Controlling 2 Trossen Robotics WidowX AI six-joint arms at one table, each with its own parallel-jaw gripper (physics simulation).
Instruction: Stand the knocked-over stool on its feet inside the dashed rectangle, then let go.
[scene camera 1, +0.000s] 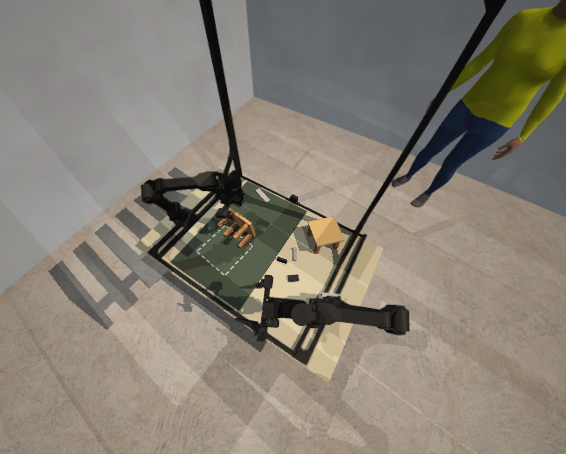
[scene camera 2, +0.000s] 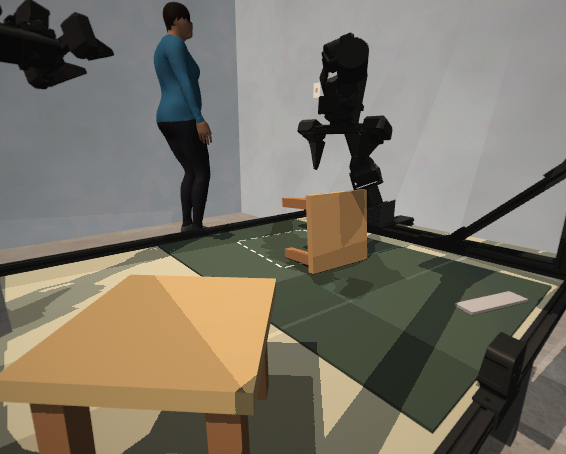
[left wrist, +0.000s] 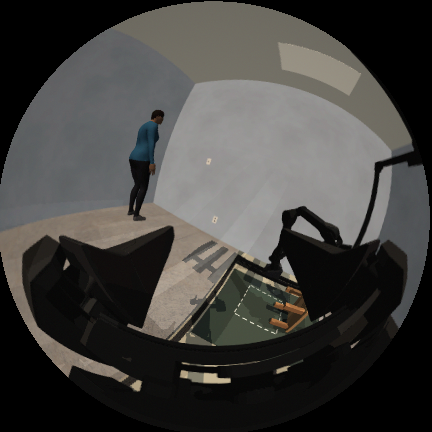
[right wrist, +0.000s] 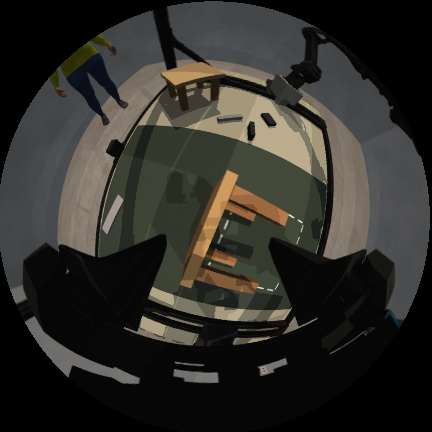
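Where they show: left gripper, fingertip midpoint: (scene camera 1: 237, 303) (scene camera 2: 99, 62) (left wrist: 229, 232); right gripper, fingertip midpoint: (scene camera 1: 237, 212) (scene camera 2: 334, 170) (right wrist: 219, 241); left arm's base, link origin: (right wrist: 290, 83); right arm's base, link origin: (scene camera 1: 182, 215) (scene camera 2: 374, 206) (left wrist: 274, 266) (right wrist: 220, 344).
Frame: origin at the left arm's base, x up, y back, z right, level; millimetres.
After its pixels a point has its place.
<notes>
The knocked-over stool (scene camera 1: 244, 222) @[z 366, x 32, y -455 mm] (scene camera 2: 340, 230) @[z 401, x -25, y -473 mm] (left wrist: 295, 307) @[z 311, x 37, y -460 mm] (right wrist: 210, 230) @[z 386, x 52, y -482 mm] lies on its side on the green mat (scene camera 1: 265, 250) @[z 280, x -103, y -336 mm] (scene camera 2: 380, 320) @[z 512, x -103, y -285 mm]. Its square seat stands on edge beside the white dashed rectangle (scene camera 1: 225, 274) @[z 118, x -103, y -525 mm] (scene camera 2: 261, 254) (left wrist: 255, 323) (right wrist: 302, 227) @[z 120, x -103, y -540 mm], and its orange-brown legs point across it. My right gripper (scene camera 1: 230, 209) @[z 380, x 96, y -487 mm] (scene camera 2: 336, 165) @[z 380, x 96, y -487 mm] (right wrist: 219, 241) @[z 380, x 96, y -487 mm] is open above the stool, fingers pointing down, touching nothing that I can see. My left gripper (scene camera 1: 239, 303) @[z -94, x 311, y -350 mm] (scene camera 2: 99, 63) @[z -94, x 311, y -350 mm] (left wrist: 229, 232) @[z -94, x 311, y -350 mm] is open and empty, high over the table's near edge in scene camera 1, away from the stool.
A second stool (scene camera 1: 326, 231) @[z 373, x 14, y -17 mm] (scene camera 2: 150, 330) @[z 379, x 15, y 3 mm] (right wrist: 192, 74) @[z 373, x 14, y -61 mm] stands upright off the mat. A grey bar (scene camera 1: 294, 254) @[z 270, x -95, y -172 mm] (right wrist: 230, 118) @[z 275, x -99, y -178 mm] and two black blocks (scene camera 1: 282, 260) @[z 220, x -78, y -234 mm] (scene camera 1: 293, 278) @[z 134, x -94, y -168 mm] lie near it. A pale flat bar (scene camera 1: 262, 195) @[z 667, x -98, y -413 mm] (scene camera 2: 492, 303) @[z 669, x -98, y -403 mm] (right wrist: 113, 214) @[z 659, x -98, y -414 mm] lies on the mat. Black rails edge the table.
</notes>
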